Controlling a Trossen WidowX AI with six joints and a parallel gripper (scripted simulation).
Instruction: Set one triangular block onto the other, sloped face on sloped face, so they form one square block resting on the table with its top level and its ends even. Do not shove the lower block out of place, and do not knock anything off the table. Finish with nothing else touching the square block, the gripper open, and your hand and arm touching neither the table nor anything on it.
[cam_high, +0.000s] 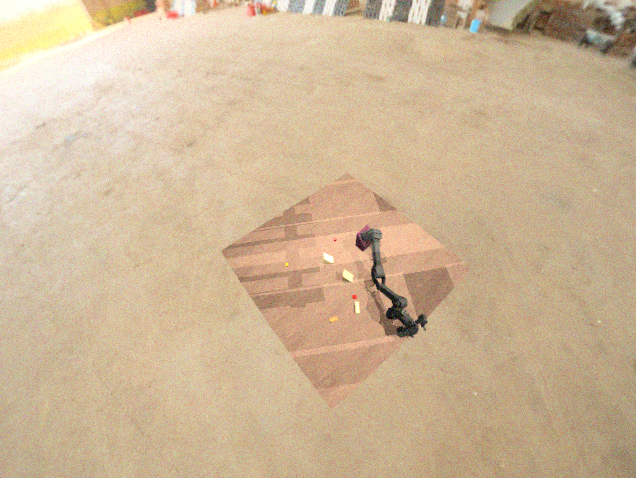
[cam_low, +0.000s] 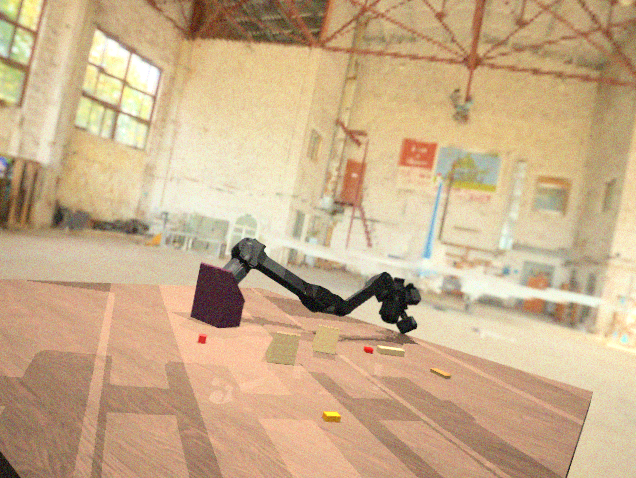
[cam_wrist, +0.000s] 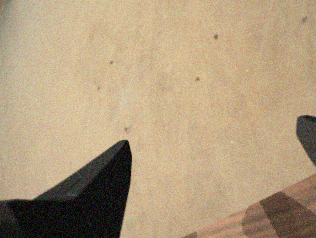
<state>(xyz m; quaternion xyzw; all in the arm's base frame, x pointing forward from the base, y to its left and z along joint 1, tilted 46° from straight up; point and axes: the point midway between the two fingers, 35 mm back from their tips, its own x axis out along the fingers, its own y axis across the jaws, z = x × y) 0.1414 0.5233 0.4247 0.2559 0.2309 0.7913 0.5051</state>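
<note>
Right now my gripper tip is 560 mm to the left of the triangular block, 120 mm short of it and 20 mm above it. Also, from my gripper tip: red cube (850 mm to the right, 30 mm below); tan slab (350 mm to the right, 190 mm ahead, 30 mm below); orange piece (870 mm to the right, 400 mm ahead, 30 mm below).
</note>
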